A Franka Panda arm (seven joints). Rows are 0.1 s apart.
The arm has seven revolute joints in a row. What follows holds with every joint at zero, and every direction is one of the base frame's.
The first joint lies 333 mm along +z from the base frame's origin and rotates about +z.
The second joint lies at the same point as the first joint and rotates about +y.
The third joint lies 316 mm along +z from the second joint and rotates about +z.
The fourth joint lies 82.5 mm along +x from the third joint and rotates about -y.
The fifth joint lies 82.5 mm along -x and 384 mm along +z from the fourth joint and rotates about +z.
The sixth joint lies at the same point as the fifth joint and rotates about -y.
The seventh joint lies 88 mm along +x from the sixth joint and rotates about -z.
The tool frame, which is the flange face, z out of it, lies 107 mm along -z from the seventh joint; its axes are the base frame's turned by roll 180, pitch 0 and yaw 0 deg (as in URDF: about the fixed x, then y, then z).
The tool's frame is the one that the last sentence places.
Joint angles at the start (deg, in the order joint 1, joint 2, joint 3, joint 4, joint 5, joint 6, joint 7):
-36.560 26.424 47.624 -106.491 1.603 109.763 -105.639
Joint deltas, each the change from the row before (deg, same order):
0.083 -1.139 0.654 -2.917 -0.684 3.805 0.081
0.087 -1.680 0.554 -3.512 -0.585 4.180 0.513
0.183 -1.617 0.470 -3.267 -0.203 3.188 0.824
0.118 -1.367 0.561 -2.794 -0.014 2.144 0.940
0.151 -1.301 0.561 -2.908 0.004 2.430 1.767
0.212 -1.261 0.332 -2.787 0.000 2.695 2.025
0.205 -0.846 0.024 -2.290 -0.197 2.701 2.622
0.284 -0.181 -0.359 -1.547 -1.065 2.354 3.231
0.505 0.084 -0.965 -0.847 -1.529 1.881 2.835
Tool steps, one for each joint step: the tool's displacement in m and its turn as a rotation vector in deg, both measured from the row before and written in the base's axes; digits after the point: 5 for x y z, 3 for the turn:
-0.00768 0.01058 -0.00637 -0.930 -2.087 0.626
-0.01055 0.01004 -0.00656 -1.309 -2.153 0.216
-0.01215 0.00941 -0.00670 -1.172 -1.193 -0.019
-0.01233 0.00845 -0.00625 -0.986 -0.395 -0.064
-0.01294 0.00811 -0.00733 -1.086 -0.324 -0.885
-0.01176 0.00582 -0.00710 -1.084 -0.581 -1.394
-0.00858 0.00243 -0.00692 -0.998 -0.634 -2.255
-0.00466 -0.00050 -0.00702 -1.156 -0.600 -2.577
-0.00079 -0.00381 -0.00567 -1.205 -0.749 -2.230

